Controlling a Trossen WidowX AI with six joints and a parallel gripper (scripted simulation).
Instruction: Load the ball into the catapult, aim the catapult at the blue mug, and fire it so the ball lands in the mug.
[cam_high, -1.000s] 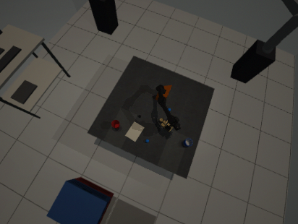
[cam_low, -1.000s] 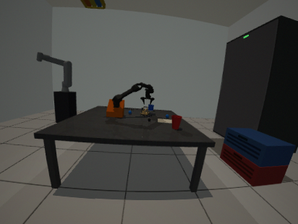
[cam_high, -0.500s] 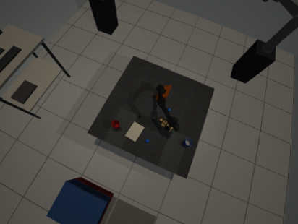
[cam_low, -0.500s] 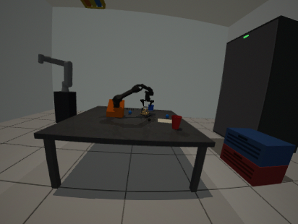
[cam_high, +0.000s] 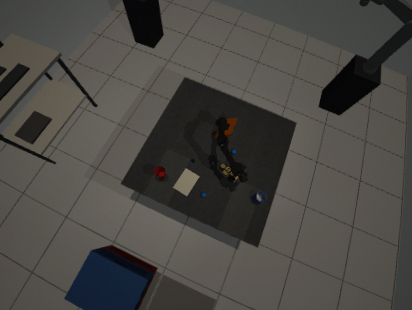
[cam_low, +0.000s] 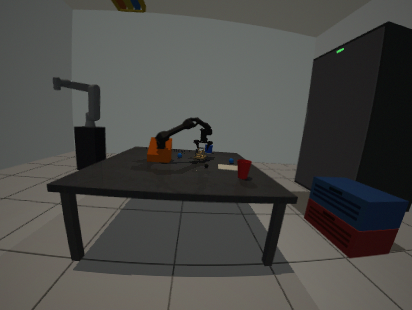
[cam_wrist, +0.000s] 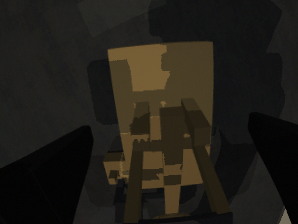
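Right now my gripper tip is 10 mm short of the black ball, 390 mm to the left of it and 60 mm above it. Also, from my gripper tip: flat pad 210 mm ahead, 370 mm to the right, 70 mm below; wooden catapult 40 mm behind, 60 mm to the right, 20 mm below; blue mug 90 mm ahead, 270 mm to the left, 40 mm below.
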